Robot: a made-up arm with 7 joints. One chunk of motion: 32 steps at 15 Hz.
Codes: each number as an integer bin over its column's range. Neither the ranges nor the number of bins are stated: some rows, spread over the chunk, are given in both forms.
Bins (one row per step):
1: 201 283 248 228 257 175
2: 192 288 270 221 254 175
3: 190 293 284 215 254 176
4: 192 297 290 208 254 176
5: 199 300 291 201 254 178
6: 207 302 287 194 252 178
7: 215 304 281 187 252 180
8: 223 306 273 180 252 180
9: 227 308 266 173 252 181
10: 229 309 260 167 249 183
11: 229 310 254 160 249 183
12: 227 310 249 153 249 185
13: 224 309 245 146 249 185
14: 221 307 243 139 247 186
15: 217 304 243 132 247 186
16: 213 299 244 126 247 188
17: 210 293 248 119 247 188
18: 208 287 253 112 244 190
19: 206 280 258 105 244 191
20: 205 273 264 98 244 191
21: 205 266 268 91 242 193
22: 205 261 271 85 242 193
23: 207 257 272 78 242 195
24: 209 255 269 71 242 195
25: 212 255 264 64 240 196
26: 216 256 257 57 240 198
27: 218 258 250 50 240 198
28: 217 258 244 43 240 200
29: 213 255 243 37 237 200
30: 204 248 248 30 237 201
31: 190 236 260 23 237 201
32: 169 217 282 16 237 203
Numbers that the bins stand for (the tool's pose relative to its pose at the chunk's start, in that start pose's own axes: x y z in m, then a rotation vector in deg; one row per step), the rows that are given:
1: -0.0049 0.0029 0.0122 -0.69 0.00 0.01
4: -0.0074 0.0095 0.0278 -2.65 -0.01 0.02
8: 0.0011 0.0137 0.0215 -5.39 -0.02 0.04
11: 0.0027 0.0156 0.0144 -7.35 -0.03 0.06
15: -0.0005 0.0128 0.0104 -10.10 -0.04 0.08
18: -0.0030 0.0048 0.0141 -12.06 -0.05 0.10
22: -0.0038 -0.0074 0.0208 -14.70 -0.06 0.12
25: -0.0019 -0.0102 0.0182 -16.76 -0.07 0.14
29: -0.0016 -0.0102 0.0104 -19.40 -0.08 0.16
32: -0.0137 -0.0281 0.0249 -21.46 -0.08 0.18
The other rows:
2: -0.0074 0.0053 0.0204 -1.38 -0.01 0.01
3: -0.0079 0.0076 0.0256 -1.96 -0.01 0.02
5: -0.0055 0.0109 0.0282 -3.34 -0.01 0.03
6: -0.0033 0.0118 0.0267 -4.02 -0.02 0.03
7: -0.0011 0.0128 0.0245 -4.71 -0.02 0.04
9: 0.0022 0.0147 0.0189 -6.08 -0.02 0.05
10: 0.0027 0.0151 0.0167 -6.67 -0.03 0.06
12: 0.0022 0.0156 0.0126 -8.04 -0.03 0.07
13: 0.0014 0.0151 0.0111 -8.72 -0.03 0.07
14: 0.0005 0.0142 0.0104 -9.41 -0.04 0.08
16: -0.0016 0.0104 0.0107 -10.68 -0.04 0.09
17: -0.0025 0.0076 0.0122 -11.37 -0.04 0.09
19: -0.0036 0.0015 0.0159 -12.74 -0.05 0.11
20: -0.0038 -0.0018 0.0182 -13.43 -0.05 0.11
21: -0.0038 -0.0051 0.0196 -14.11 -0.06 0.12
23: -0.0033 -0.0093 0.0211 -15.39 -0.06 0.13
24: -0.0027 -0.0102 0.0200 -16.07 -0.06 0.13
26: -0.0008 -0.0098 0.0156 -17.44 -0.07 0.15
27: -0.0003 -0.0088 0.0130 -18.13 -0.07 0.15
28: -0.0005 -0.0088 0.0107 -18.82 -0.07 0.16
30: -0.0041 -0.0135 0.0122 -20.09 -0.08 0.17
31: -0.0079 -0.0192 0.0167 -20.78 -0.08 0.17

